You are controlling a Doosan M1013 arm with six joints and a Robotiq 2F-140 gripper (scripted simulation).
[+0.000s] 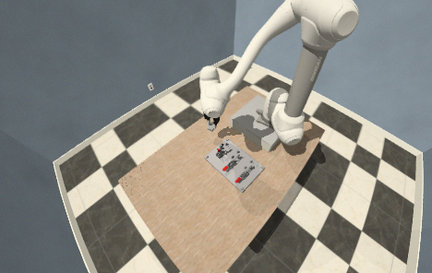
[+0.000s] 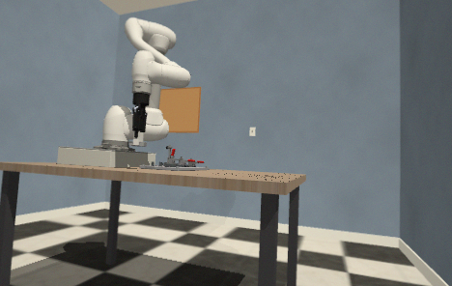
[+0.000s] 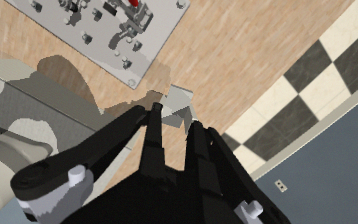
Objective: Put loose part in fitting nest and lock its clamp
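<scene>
The grey fixture plate is 10 cm ahead of my hand, 26 cm to the left of it and 14 cm below it. Also, from my hand: light grey part 3 cm below.
</scene>
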